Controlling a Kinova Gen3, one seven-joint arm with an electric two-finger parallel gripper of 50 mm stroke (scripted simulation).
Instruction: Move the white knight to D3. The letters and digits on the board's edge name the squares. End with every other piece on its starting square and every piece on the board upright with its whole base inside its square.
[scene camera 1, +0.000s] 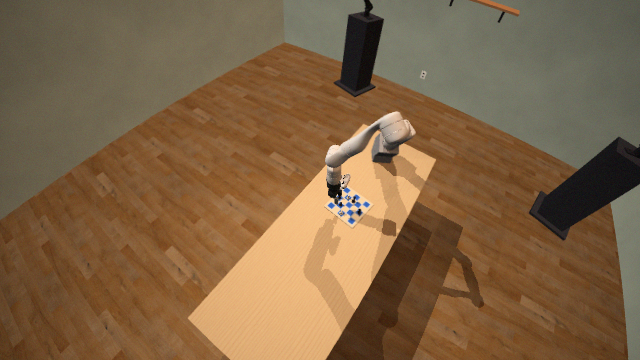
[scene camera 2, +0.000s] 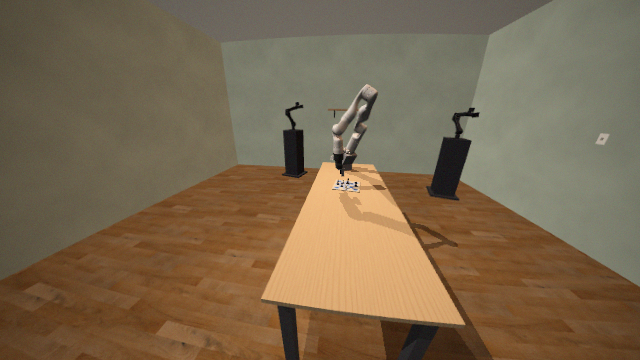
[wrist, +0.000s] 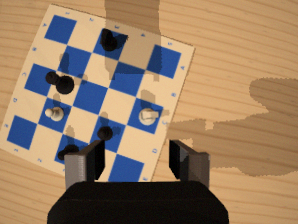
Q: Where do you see a chessboard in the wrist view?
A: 146, 70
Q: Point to my gripper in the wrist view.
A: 137, 153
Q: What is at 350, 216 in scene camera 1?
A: A chessboard.
